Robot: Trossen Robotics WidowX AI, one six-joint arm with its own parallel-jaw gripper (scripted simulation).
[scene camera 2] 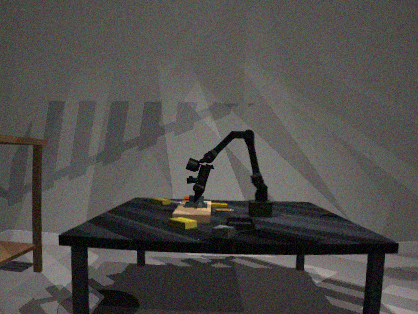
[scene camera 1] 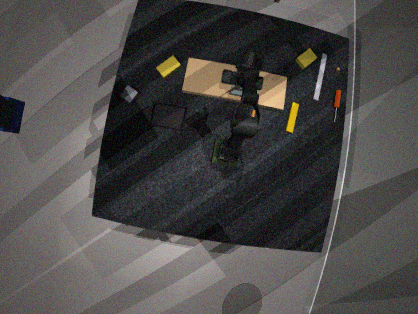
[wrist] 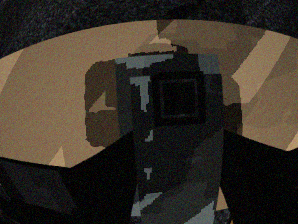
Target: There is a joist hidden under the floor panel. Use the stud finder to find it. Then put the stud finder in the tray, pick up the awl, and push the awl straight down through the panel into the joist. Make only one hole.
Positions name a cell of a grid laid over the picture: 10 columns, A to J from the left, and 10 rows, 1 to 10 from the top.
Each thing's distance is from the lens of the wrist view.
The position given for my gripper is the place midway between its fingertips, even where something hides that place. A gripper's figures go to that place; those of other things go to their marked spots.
my gripper (wrist: F7): 0.10 m
dark grey stud finder (wrist: F5): 0.06 m
